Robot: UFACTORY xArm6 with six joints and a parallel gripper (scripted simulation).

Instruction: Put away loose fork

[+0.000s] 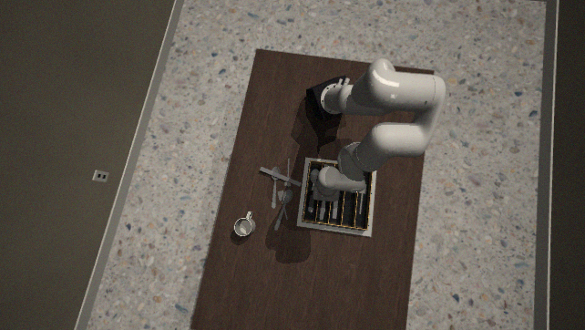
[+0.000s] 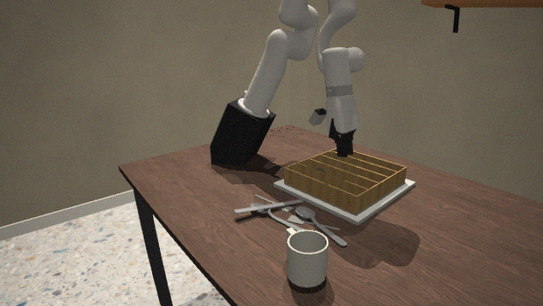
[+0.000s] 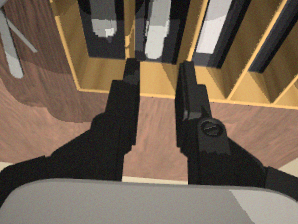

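The wooden slotted tray is 40 mm behind my hand, 50 mm to the left of it and 100 mm below it. From my hand the other things lie so: white mug (260 mm ahead, 280 mm to the right, 110 mm below).
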